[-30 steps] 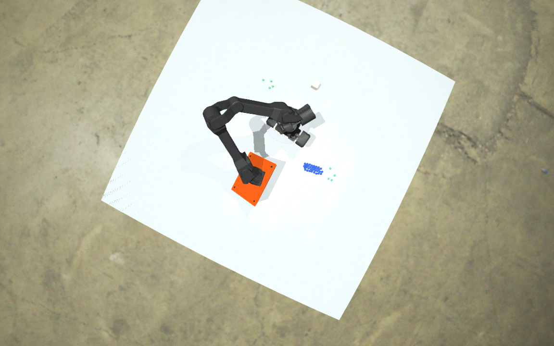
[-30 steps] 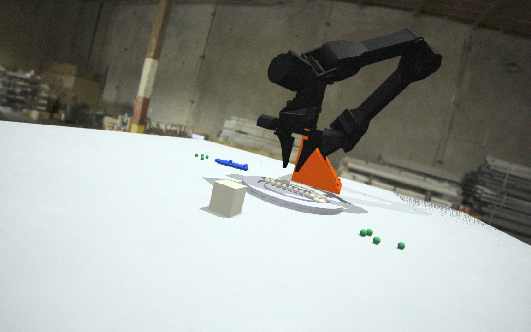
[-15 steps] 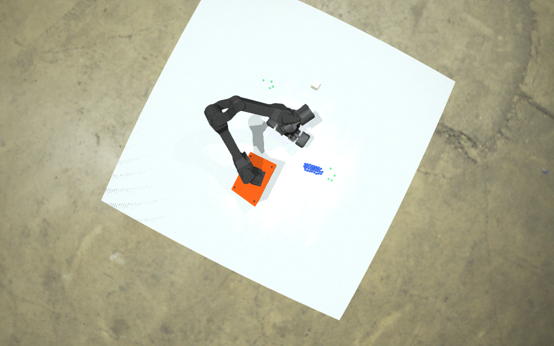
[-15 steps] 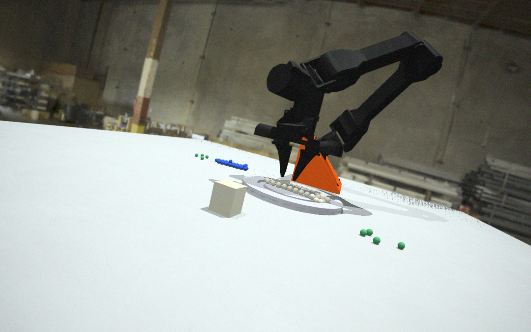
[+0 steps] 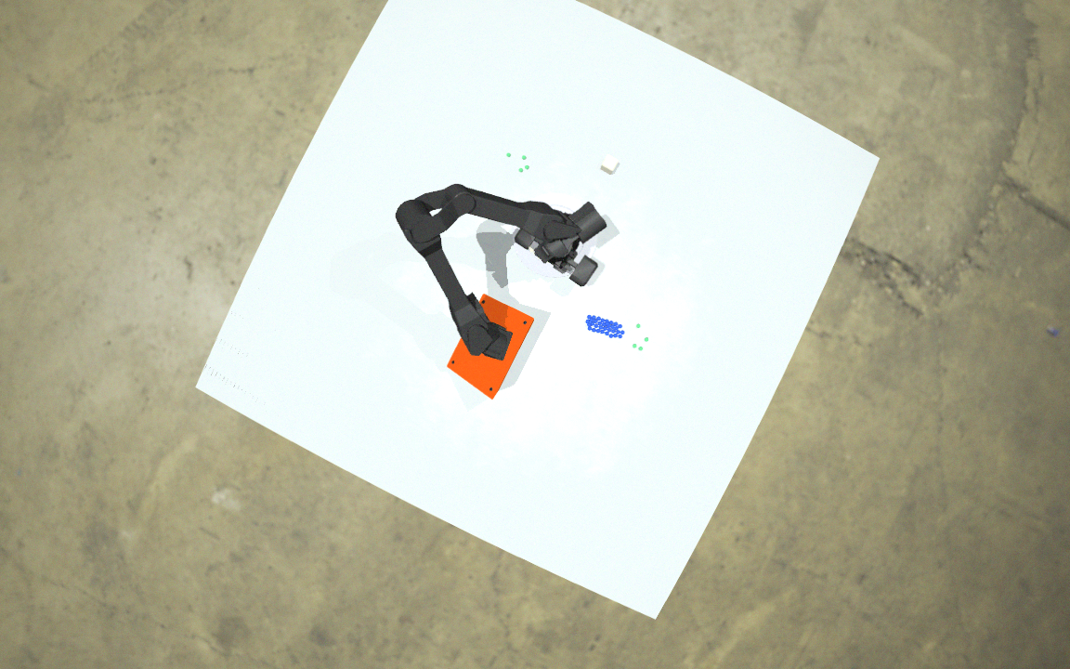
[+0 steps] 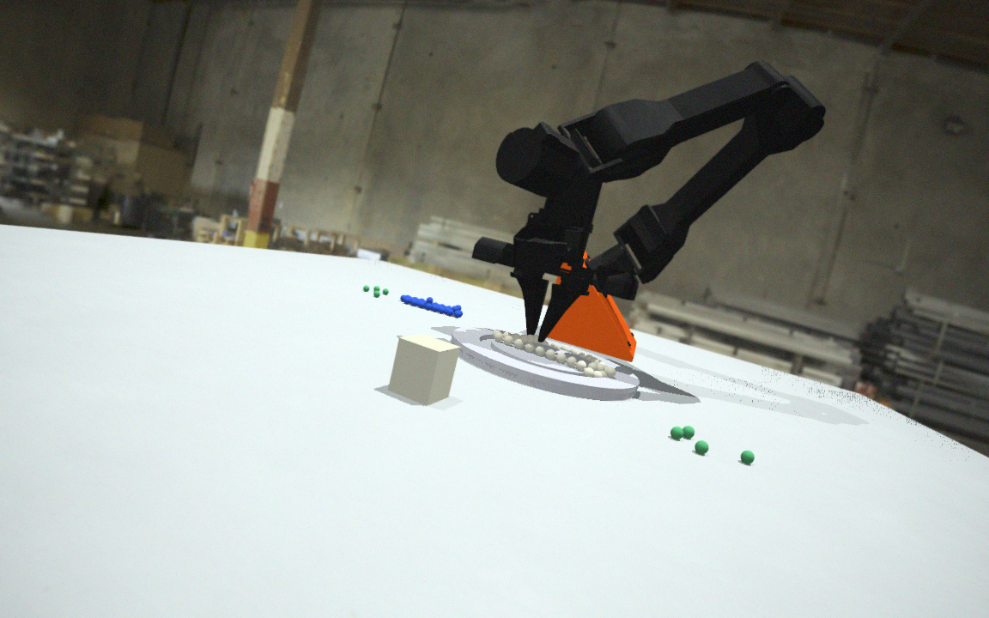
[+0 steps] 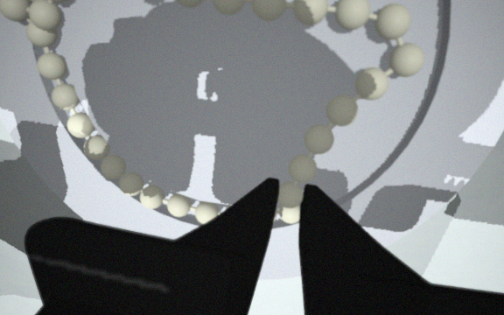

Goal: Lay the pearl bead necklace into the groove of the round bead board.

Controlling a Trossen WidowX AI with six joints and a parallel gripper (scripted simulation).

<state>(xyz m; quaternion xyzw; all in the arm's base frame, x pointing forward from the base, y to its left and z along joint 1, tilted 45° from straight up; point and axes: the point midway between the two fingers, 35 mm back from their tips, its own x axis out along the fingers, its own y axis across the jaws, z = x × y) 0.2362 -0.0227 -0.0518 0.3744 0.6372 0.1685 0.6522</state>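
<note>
The round bead board is 5 cm ahead of my gripper tip, 2 cm to the left of it and 1 cm below it. Also, from my gripper tip: cream cube: 25 cm ahead, 5 cm to the right.
</note>
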